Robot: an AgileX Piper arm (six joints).
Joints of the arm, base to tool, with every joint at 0 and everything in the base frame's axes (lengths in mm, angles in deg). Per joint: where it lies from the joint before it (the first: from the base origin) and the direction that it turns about. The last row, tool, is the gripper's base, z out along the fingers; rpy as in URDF.
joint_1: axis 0 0 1 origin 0 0 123
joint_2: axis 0 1 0 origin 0 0 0
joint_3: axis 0 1 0 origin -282.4 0 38.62
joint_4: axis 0.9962 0 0.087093 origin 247.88 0 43.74
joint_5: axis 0 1 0 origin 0 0 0
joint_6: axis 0.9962 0 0.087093 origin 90.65 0 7.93
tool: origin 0 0 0 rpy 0 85.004 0
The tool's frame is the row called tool.
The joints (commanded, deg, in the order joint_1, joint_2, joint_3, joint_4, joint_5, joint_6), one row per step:
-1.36 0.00 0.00 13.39 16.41 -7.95
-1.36 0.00 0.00 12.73 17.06 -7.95
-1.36 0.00 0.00 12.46 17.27 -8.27
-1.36 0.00 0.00 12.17 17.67 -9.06
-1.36 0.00 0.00 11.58 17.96 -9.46
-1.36 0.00 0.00 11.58 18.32 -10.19
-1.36 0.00 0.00 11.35 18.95 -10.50
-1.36 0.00 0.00 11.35 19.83 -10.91
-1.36 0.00 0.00 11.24 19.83 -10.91
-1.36 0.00 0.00 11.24 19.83 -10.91
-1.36 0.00 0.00 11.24 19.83 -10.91
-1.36 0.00 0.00 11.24 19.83 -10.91
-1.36 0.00 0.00 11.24 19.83 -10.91
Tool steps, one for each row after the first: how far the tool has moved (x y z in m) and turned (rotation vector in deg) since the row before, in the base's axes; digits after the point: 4 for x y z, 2 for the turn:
-0.0002 -0.0001 -0.0011 -0.66 0.65 0.09
-0.0001 -0.0001 -0.0003 -0.58 0.20 0.09
-0.0001 0.0000 -0.0006 -1.06 0.37 0.22
-0.0001 -0.0002 -0.0005 -0.98 0.28 0.09
-0.0001 0.0001 -0.0005 -0.71 0.32 0.23
-0.0002 0.0001 -0.0010 -0.53 0.61 0.18
-0.0003 0.0003 -0.0013 -0.39 0.85 0.27
0.0000 -0.0001 0.0000 -0.11 0.00 -0.01
0.0000 0.0000 0.0000 0.00 0.00 0.00
0.0000 0.0000 0.0000 0.00 0.00 0.00
0.0000 0.0000 0.0000 0.00 0.00 0.00
0.0000 0.0000 0.0000 0.00 0.00 0.00

